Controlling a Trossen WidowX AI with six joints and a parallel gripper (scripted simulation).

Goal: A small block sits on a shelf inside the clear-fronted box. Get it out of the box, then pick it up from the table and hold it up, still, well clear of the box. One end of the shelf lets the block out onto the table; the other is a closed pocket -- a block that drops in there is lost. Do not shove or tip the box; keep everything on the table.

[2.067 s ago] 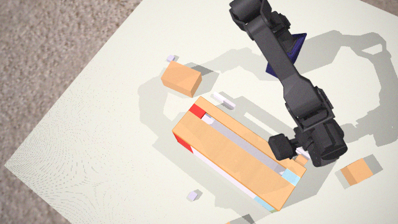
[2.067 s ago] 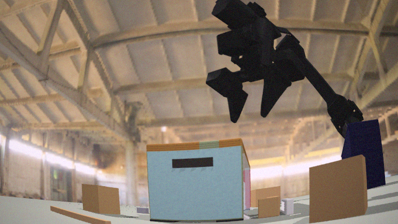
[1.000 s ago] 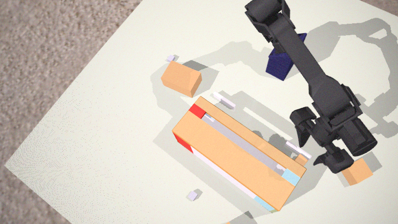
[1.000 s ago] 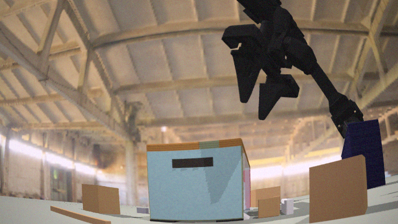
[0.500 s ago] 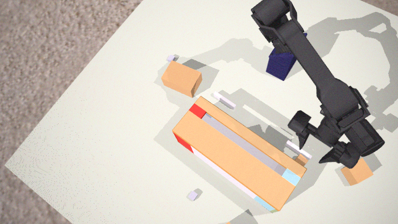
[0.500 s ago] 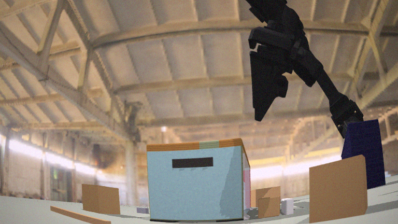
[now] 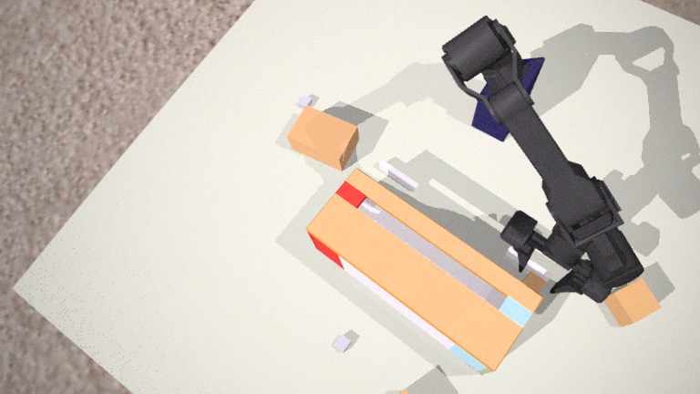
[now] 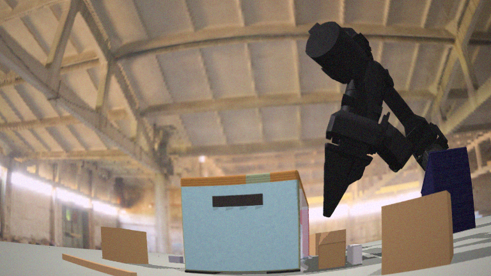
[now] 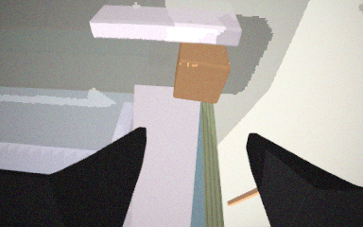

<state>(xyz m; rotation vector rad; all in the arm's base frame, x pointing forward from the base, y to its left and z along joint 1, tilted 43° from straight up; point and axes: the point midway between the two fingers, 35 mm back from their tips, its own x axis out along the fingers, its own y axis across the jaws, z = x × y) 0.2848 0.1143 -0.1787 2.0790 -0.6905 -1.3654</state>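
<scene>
Now: the block 10 mm behind my gripper tip and 50 mm below it. Also, from my gripper tip: long box 50 mm ahead, 180 mm to the right, 10 mm below.
</scene>
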